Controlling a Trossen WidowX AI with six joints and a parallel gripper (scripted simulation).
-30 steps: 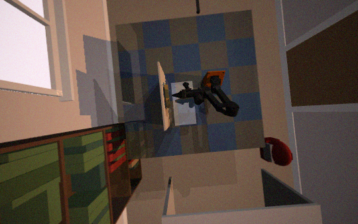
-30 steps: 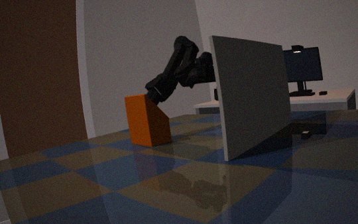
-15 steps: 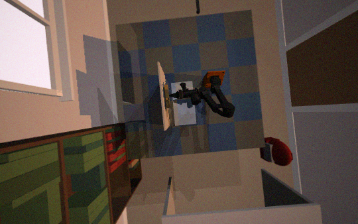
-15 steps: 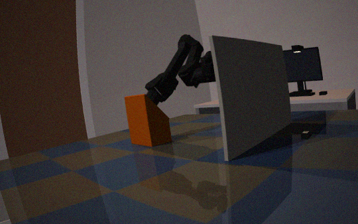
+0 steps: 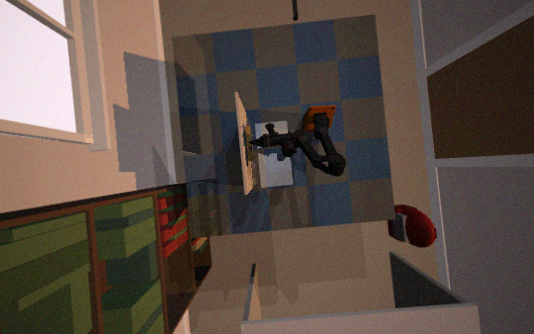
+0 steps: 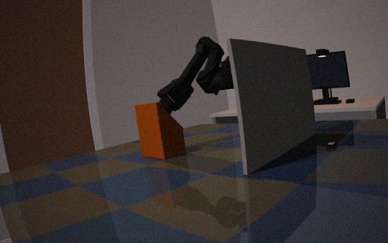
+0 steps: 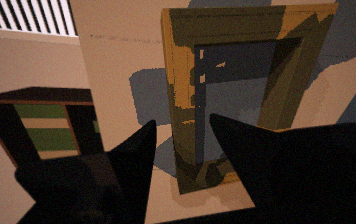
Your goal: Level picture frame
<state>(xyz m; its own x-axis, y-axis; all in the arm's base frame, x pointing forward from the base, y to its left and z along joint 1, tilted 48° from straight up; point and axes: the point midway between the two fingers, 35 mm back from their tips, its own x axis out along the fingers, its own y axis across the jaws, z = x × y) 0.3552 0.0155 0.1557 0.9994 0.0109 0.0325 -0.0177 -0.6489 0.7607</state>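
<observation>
My gripper tip is 5 cm above the picture frame and 1 cm short of it. Also, from my gripper tip: wall panel: 7 cm below, 2 cm ahead, 1 cm to the left.
</observation>
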